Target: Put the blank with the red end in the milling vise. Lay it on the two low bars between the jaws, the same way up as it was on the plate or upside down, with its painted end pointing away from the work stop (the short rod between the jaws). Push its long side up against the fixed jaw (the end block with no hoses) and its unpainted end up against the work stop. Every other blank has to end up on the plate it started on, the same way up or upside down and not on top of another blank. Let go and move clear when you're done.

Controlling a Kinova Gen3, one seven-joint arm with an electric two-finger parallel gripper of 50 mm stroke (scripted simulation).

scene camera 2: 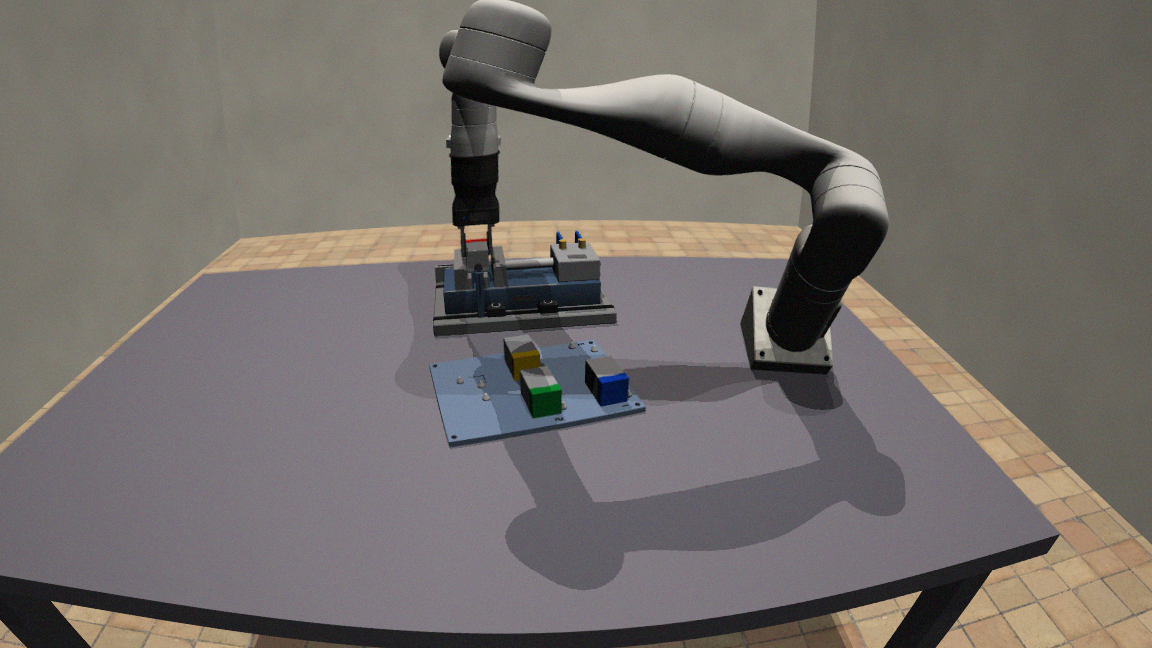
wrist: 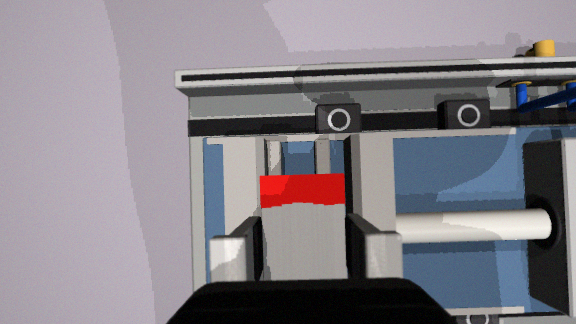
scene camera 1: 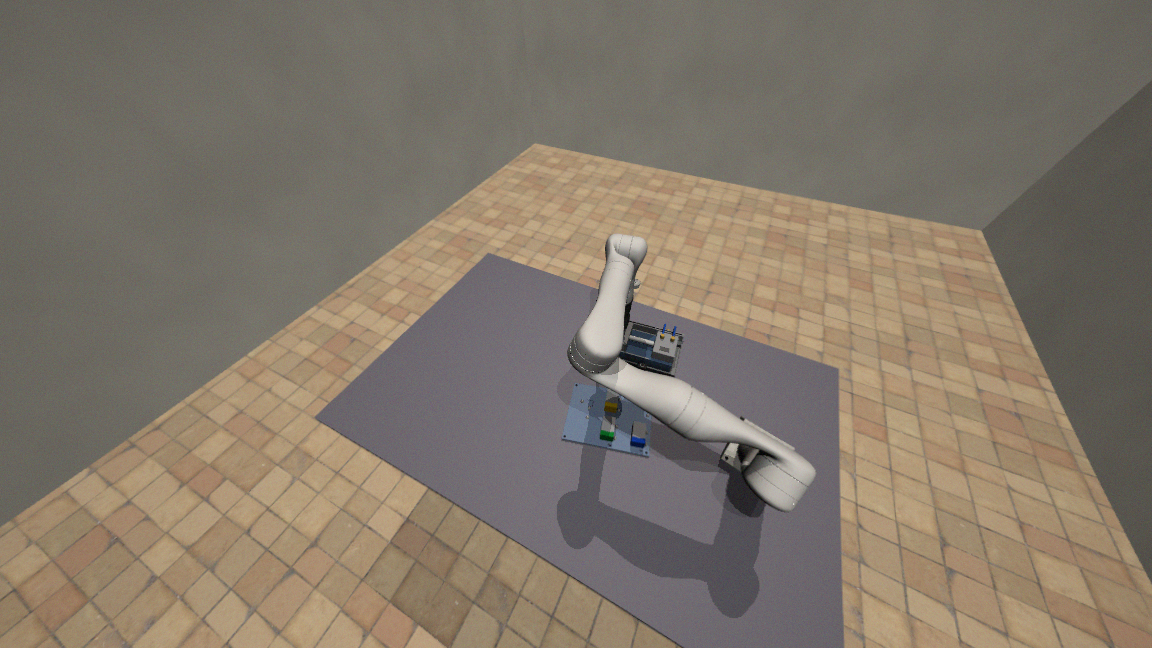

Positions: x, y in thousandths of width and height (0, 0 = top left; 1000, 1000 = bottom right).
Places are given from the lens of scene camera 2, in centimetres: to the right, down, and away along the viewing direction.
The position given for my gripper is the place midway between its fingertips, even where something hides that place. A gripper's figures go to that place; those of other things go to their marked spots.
my gripper (scene camera 2: 414, 391): -17, -12, 97
green-ended blank (scene camera 2: 471, 609): -4, 8, 71
